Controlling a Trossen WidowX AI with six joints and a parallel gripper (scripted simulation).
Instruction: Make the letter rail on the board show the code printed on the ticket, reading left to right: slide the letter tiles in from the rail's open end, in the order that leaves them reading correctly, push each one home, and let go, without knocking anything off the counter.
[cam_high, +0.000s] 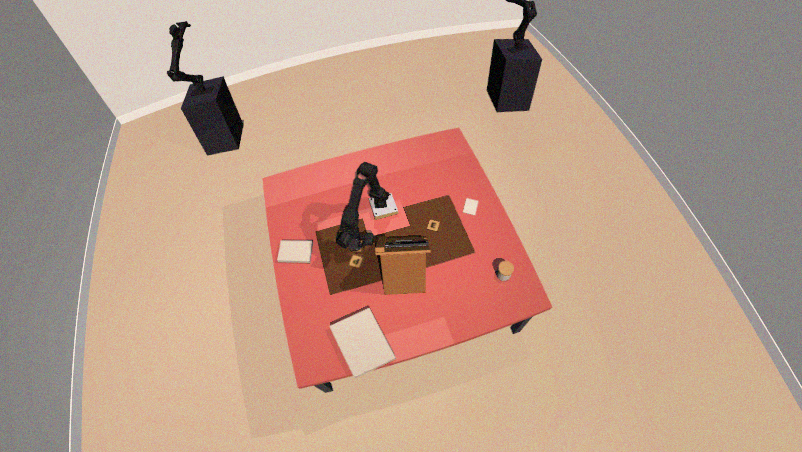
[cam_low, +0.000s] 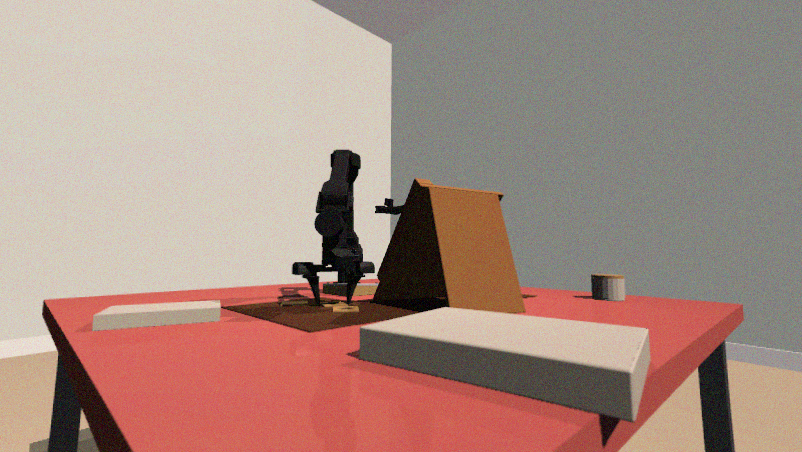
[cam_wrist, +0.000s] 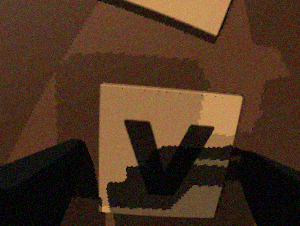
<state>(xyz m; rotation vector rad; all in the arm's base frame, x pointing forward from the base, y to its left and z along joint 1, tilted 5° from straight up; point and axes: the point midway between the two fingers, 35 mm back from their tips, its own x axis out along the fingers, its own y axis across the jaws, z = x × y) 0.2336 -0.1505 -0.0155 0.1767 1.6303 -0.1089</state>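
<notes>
Right now the tan letter tile is right at my gripper tip. The rest, counted from my gripper tip: large white slab (520 mm ahead, 20 mm to the right, 20 mm above); then flat white block (330 mm to the right, 10 mm behind, 10 mm above); then dark brown mat (180 mm to the left, 30 mm behind).
</notes>
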